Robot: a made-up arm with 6 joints. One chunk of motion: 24 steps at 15 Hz.
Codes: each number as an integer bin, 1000 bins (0 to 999) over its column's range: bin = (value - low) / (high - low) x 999, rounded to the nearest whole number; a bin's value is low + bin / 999 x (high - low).
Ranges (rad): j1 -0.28..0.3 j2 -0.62..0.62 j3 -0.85..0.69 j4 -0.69..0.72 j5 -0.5..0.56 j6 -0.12..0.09
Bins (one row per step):
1: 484 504 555 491 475 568
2: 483 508 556 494 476 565
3: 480 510 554 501 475 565
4: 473 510 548 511 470 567
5: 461 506 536 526 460 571
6: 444 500 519 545 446 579
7: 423 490 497 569 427 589
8: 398 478 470 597 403 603
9: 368 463 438 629 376 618
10: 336 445 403 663 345 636
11: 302 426 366 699 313 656
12: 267 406 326 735 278 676
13: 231 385 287 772 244 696
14: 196 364 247 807 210 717
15: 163 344 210 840 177 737
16: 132 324 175 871 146 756
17: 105 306 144 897 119 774
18: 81 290 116 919 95 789
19: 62 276 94 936 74 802
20: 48 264 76 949 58 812
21: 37 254 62 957 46 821
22: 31 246 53 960 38 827
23: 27 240 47 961 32 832
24: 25 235 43 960 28 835
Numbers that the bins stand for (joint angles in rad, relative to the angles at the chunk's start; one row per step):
1: 0.0010 0.0056 0.0056 0.0030 0.0040 -0.0006
2: 0.0004 0.0106 0.0071 0.0072 0.0051 -0.0012
3: -0.0013 0.0130 0.0040 0.0171 0.0040 -0.0012
4: -0.0054 0.0130 -0.0052 0.0312 -0.0013 -0.0008
5: -0.0124 0.0081 -0.0237 0.0524 -0.0119 0.0000
6: -0.0222 0.0006 -0.0499 0.0792 -0.0268 0.0017
7: -0.0344 -0.0118 -0.0839 0.1131 -0.0469 0.0038
8: -0.0489 -0.0267 -0.1255 0.1526 -0.0724 0.0068
9: -0.0663 -0.0453 -0.1748 0.1978 -0.1010 0.0099
10: -0.0849 -0.0676 -0.2288 0.2458 -0.1339 0.0137
11: -0.1047 -0.0912 -0.2858 0.2966 -0.1679 0.0179
12: -0.1250 -0.1161 -0.3475 0.3474 -0.2050 0.0221
13: -0.1459 -0.1421 -0.4076 0.3996 -0.2411 0.0263
14: -0.1662 -0.1682 -0.4692 0.4490 -0.2772 0.0307
15: -0.1854 -0.1930 -0.5263 0.4956 -0.3122 0.0349
16: -0.2034 -0.2178 -0.5802 0.5393 -0.3451 0.0389
17: -0.2190 -0.2402 -0.6280 0.5760 -0.3737 0.0427
18: -0.2330 -0.2600 -0.6712 0.6071 -0.3992 0.0459
19: -0.2440 -0.2774 -0.7051 0.6311 -0.4215 0.0486
20: -0.2521 -0.2923 -0.7328 0.6494 -0.4385 0.0507
21: -0.2585 -0.3047 -0.7544 0.6607 -0.4512 0.0526
22: -0.2620 -0.3147 -0.7683 0.6650 -0.4597 0.0538
23: -0.2643 -0.3221 -0.7775 0.6664 -0.4660 0.0549
24: -0.2655 -0.3283 -0.7837 0.6650 -0.4703 0.0555

